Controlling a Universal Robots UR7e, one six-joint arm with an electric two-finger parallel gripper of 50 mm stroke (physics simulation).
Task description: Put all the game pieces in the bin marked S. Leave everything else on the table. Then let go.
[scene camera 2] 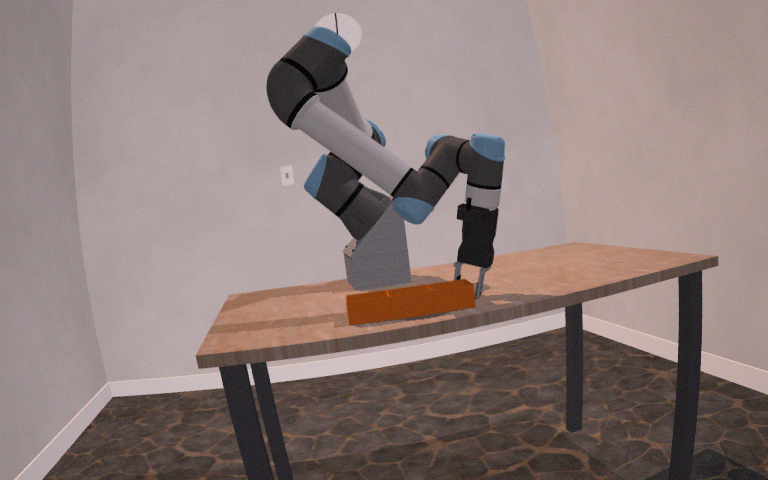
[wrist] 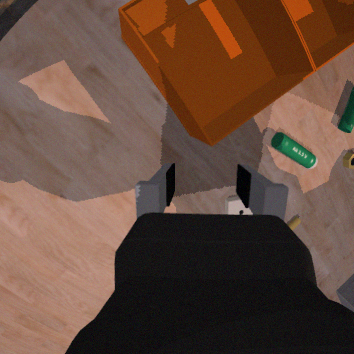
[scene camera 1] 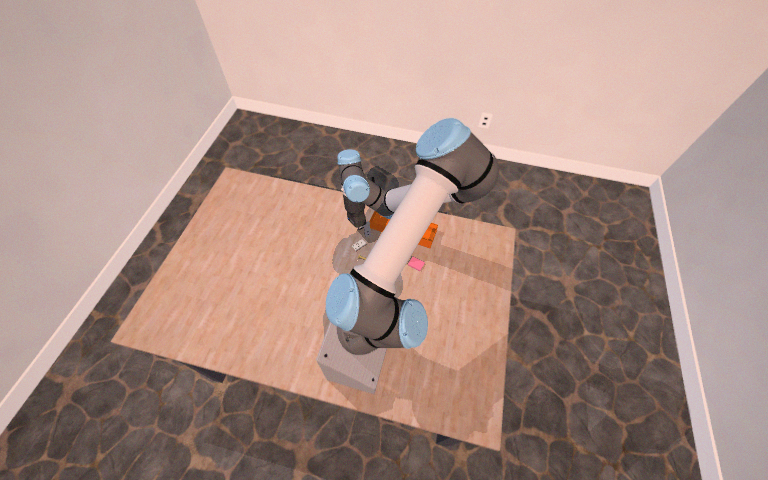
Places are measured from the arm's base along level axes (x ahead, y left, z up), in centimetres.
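Pixels of known places: gripper, fingertip midpoint: (wrist: 205, 177) (scene camera 1: 364, 232); arm's base at its link origin: (scene camera 2: 374, 219).
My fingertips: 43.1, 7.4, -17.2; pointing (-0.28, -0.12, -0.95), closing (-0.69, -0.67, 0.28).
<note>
For each thing: its middle in the pictures, then the offset to it from my fingertips, as dx, dy, dz.
- white domino at the middle of its body: (wrist: 238, 222) (scene camera 1: 358, 245) -5.8, +0.9, -0.5
- orange bin unit at the middle of its body: (scene camera 2: 409, 301) (scene camera 1: 403, 226) +4.5, -14.7, +1.5
- brass nut at the middle of its body: (wrist: 349, 160) -11.9, -12.3, -0.4
- brass-coloured piece at the middle of its body: (wrist: 285, 230) -11.2, -1.8, -0.3
- pink block at the middle of its body: (scene camera 1: 416, 263) -10.0, -21.8, -0.3
A white domino (scene camera 1: 359, 244) (wrist: 238, 206) lies on the table, partly hidden by the gripper in the wrist view, close to the right finger there. My gripper (scene camera 1: 362, 228) (scene camera 2: 468, 286) (wrist: 205, 177) is open and empty, low over the table beside the end of the orange bin unit. The orange bin unit (scene camera 1: 376, 221) (scene camera 2: 410, 305) (wrist: 141, 67) has divided compartments. Its near compartment and part of the one beside it show in the wrist view. I cannot read its marks; the S does not show. The arm hides part of the unit in scene camera 1.
Two green batteries (wrist: 295, 150) (wrist: 348, 112) lie beside the bin unit. A brass nut (wrist: 349, 160) lies near them. A brass-coloured piece (wrist: 294, 222) lies right of the domino, partly hidden. A pink block (scene camera 1: 416, 263) lies near the unit. The grey robot base (scene camera 1: 353, 362) stands on the table.
</note>
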